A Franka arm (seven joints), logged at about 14 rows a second.
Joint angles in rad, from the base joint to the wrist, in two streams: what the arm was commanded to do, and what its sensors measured. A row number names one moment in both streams.
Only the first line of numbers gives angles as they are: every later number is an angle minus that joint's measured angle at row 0.
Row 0, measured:
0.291, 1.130, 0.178, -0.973, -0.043, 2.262, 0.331
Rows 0 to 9, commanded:
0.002, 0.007, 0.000, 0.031, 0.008, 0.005, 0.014
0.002, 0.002, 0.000, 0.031, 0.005, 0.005, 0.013
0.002, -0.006, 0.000, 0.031, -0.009, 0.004, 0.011
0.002, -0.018, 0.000, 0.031, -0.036, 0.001, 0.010
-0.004, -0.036, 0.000, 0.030, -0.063, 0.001, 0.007
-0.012, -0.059, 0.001, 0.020, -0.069, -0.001, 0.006
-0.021, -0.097, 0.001, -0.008, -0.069, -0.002, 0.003
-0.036, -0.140, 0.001, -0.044, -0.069, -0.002, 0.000
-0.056, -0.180, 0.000, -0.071, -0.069, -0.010, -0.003
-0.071, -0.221, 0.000, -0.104, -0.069, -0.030, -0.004
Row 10, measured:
-0.034, -0.097, -0.002, 0.021, -0.050, -0.007, -0.001
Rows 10 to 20, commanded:
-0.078, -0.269, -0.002, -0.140, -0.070, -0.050, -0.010
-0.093, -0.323, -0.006, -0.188, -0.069, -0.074, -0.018
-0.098, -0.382, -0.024, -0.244, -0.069, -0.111, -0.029
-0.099, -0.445, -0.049, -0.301, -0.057, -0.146, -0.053
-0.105, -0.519, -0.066, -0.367, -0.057, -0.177, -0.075
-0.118, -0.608, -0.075, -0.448, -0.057, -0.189, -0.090
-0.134, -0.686, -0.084, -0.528, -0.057, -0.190, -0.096
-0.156, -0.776, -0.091, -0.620, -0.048, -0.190, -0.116
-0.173, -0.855, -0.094, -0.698, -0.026, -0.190, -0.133
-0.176, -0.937, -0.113, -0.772, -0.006, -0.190, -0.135
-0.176, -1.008, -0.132, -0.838, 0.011, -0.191, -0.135
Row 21, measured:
-0.169, -0.789, -0.103, -0.587, -0.034, -0.214, -0.106
